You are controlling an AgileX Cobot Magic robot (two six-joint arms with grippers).
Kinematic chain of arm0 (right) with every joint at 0, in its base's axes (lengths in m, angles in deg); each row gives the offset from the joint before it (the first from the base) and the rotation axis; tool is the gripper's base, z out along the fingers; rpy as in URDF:
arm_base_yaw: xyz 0 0 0.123 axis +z
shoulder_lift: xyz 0 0 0 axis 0.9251 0.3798 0
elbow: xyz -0.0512 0.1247 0.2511 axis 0.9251 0.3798 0
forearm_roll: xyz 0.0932 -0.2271 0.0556 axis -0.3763 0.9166 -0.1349
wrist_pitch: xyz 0 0 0 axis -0.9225 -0.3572 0.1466
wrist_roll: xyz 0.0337 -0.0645 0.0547 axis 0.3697 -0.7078 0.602
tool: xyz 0 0 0 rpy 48.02 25.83 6.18
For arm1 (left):
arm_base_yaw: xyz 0 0 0.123 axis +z
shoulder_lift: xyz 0 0 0 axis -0.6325 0.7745 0
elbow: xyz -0.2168 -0.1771 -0.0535 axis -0.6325 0.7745 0
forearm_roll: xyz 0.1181 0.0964 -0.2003 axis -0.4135 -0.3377 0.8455
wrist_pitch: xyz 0 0 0 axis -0.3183 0.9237 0.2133
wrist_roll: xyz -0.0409 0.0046 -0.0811 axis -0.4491 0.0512 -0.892
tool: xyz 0 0 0 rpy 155.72 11.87 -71.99
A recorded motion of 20 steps. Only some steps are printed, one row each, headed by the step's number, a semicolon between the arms.
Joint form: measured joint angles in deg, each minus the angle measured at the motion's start. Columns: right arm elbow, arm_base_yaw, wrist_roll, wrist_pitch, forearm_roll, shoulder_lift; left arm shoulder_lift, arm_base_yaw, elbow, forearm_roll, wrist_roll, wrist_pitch.
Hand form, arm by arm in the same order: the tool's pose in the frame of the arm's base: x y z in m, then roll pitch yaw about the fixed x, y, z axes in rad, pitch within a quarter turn. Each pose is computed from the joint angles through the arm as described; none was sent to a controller.
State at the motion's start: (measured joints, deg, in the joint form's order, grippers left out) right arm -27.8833 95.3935 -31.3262 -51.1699 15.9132 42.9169; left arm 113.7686 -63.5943 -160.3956 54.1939 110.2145 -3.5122
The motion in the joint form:
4: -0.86 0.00 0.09 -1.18 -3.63 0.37; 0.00 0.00 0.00 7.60 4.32 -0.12
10: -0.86 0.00 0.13 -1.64 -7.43 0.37; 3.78 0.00 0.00 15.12 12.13 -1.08
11: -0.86 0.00 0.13 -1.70 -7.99 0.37; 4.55 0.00 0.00 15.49 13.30 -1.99
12: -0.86 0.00 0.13 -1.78 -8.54 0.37; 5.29 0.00 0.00 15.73 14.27 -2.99
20: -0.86 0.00 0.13 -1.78 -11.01 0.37; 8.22 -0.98 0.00 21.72 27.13 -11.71
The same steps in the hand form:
4: 0.3644 0.1773 0.3477 2.7453 1.0395 3.0180; 0.3102 -0.1883 0.3088 -2.6325 0.6071 2.7354
10: 0.3631 0.1789 0.3464 2.6540 0.9934 2.9296; 0.3207 -0.1998 0.2910 -2.5621 0.6228 2.7212
11: 0.3629 0.1791 0.3462 2.6417 0.9863 2.9178; 0.3241 -0.2009 0.2865 -2.5705 0.6315 2.7151
12: 0.3627 0.1794 0.3460 2.6303 0.9791 2.9069; 0.3275 -0.2018 0.2822 -2.5804 0.6398 2.7110
20: 0.3619 0.1807 0.3456 2.5750 0.9501 2.8563; 0.3439 -0.2131 0.2702 -2.6696 0.8017 2.6306

